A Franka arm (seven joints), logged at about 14 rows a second.
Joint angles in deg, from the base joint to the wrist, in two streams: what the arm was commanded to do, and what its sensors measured. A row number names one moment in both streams.
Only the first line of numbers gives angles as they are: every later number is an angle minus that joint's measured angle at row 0.
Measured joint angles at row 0: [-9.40, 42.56, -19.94, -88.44, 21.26, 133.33, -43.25]
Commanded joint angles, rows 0 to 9: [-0.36, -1.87, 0.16, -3.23, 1.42, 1.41, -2.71]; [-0.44, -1.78, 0.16, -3.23, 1.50, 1.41, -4.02]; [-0.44, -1.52, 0.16, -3.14, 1.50, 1.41, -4.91]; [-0.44, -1.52, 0.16, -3.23, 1.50, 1.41, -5.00]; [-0.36, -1.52, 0.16, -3.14, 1.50, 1.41, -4.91]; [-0.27, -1.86, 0.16, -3.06, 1.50, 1.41, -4.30]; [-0.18, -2.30, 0.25, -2.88, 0.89, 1.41, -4.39]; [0.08, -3.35, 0.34, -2.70, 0.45, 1.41, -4.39]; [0.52, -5.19, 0.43, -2.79, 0.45, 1.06, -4.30]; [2.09, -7.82, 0.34, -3.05, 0.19, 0.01, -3.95]
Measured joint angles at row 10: [0.40, -1.98, 0.08, -1.26, 0.39, 1.44, -3.13]
